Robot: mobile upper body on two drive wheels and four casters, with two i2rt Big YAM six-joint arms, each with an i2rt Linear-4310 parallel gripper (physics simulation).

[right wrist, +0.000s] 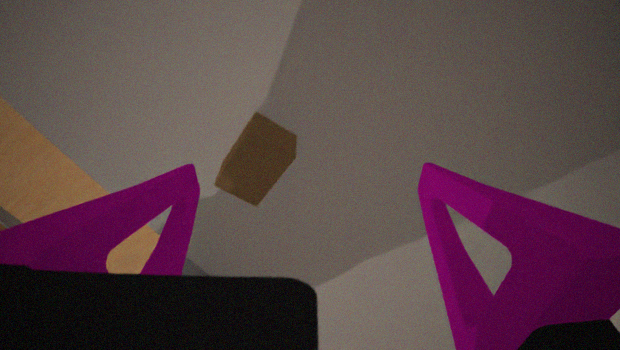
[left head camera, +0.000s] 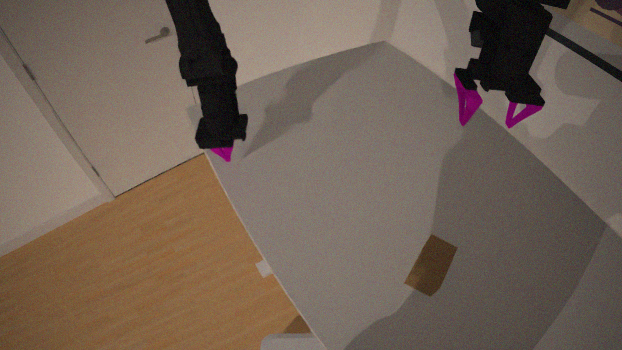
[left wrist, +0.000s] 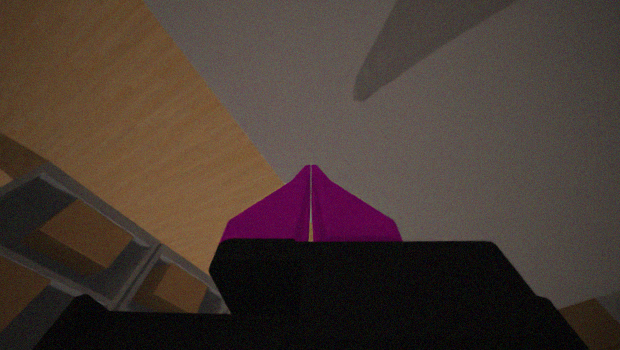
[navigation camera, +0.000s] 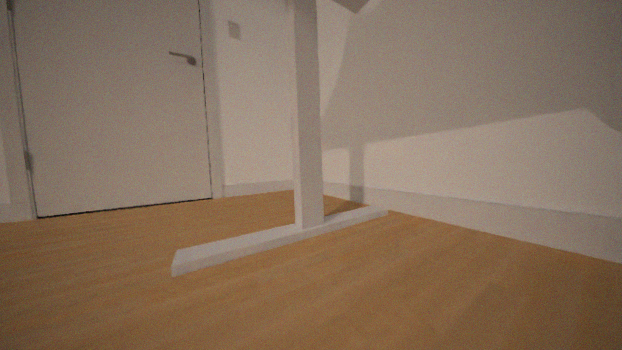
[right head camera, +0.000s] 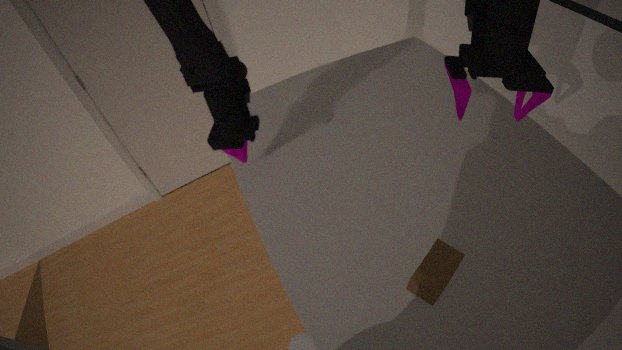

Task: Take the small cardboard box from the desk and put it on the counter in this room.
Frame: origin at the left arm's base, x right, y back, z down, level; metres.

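Seen in the pictures: left gripper, fingertip midpoint: (left head camera: 228,159) (left wrist: 310,174) (right head camera: 245,160); right gripper, fingertip midpoint: (right wrist: 308,176) (left head camera: 485,124) (right head camera: 488,117).
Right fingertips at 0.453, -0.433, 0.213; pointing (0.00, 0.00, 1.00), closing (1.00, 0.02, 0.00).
Observation:
A point is followed by its place in that frame, as x, y, z.
The small brown cardboard box (left head camera: 431,265) {0.376, -0.289, 0.410} (right head camera: 435,272) {0.381, -0.289, 0.410} (right wrist: 257,159) {0.394, -0.315, 0.410} lies on the grey desk (left head camera: 350,175) {0.259, -0.534, 0.460} (right head camera: 350,190) {0.230, -0.496, 0.460} (right wrist: 350,115) {0.504, -0.344, 0.460}, low and right of the middle in both head camera views. My right gripper (left head camera: 486,126) {0.453, -0.433, 0.213} (right head camera: 489,120) {0.453, -0.433, 0.213} (right wrist: 308,176) {0.453, -0.433, 0.213} is open and empty, up over the desk's far right edge, apart from the box. In the right wrist view the box shows beyond the fingers, nearer the left one. My left gripper (left head camera: 229,160) {0.000, -0.563, 0.428} (right head camera: 245,161) {0.000, -0.563, 0.428} (left wrist: 310,174) {0.000, -0.563, 0.428} is shut and empty near the desk's left edge. The counter does not show in these views.
A door (left head camera: 115,100) {-0.843, -1.319, 0.746} (navigation camera: 115,110) {-0.850, -1.315, 0.848} and pale walls stand behind the desk. The desk's white leg (navigation camera: 309,125) {0.231, -0.848, 1.076} and foot (navigation camera: 235,248) stand on the wooden floor (left head camera: 150,260) {-0.725, -0.724, 1.410} (navigation camera: 400,295) {0.365, -0.587, 1.410}. A grey frame (left wrist: 155,250) {-1.309, 0.948, 1.351} shows at lower left in the left wrist view.

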